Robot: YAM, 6 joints.
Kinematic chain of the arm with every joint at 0, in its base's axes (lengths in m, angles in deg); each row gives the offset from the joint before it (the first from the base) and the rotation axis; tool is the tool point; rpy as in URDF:
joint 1: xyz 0 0 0.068 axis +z
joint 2: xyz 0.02 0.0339 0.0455 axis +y
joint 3: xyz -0.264 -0.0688 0 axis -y
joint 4: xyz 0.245 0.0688 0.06 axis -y
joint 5: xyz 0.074 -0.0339 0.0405 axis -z
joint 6: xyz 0.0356 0 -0.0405 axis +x
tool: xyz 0 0 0 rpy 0 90 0
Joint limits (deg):
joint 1: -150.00..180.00
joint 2: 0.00..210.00
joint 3: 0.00..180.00
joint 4: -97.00..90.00
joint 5: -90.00..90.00
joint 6: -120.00..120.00
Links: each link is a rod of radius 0.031 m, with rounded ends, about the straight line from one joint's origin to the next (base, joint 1, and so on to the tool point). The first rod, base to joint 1, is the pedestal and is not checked.
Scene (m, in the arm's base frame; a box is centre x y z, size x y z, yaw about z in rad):
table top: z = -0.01
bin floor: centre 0.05 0.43 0 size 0.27 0.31 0.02 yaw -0.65
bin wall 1: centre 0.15 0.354 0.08 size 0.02 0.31 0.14 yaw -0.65
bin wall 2: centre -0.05 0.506 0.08 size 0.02 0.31 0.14 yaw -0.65
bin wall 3: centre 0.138 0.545 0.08 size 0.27 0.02 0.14 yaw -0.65
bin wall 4: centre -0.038 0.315 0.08 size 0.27 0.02 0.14 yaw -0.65
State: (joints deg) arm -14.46 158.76 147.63 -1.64 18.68 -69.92
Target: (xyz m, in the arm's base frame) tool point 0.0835 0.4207 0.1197
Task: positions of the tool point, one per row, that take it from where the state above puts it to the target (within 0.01 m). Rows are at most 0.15 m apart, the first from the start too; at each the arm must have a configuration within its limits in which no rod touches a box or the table.
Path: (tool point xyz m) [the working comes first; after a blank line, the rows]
Joints at the target: 79.76 125.80 88.26 -39.94 11.94 -69.92
Straight joint move there: touches bin wall 1, bin wall 3.

1: 0.6068 -0.0214 0.2128
2: 0.5750 0.1166 0.2273
3: 0.5097 0.2370 0.2400
4: 0.4181 0.3314 0.2507
5: 0.3097 0.3945 0.2592
6: 0.1947 0.4239 0.2654
7: 0.0835 0.4207 0.2691
8: 0.0847 0.4276 0.1933
9: 0.0835 0.4207 0.1197

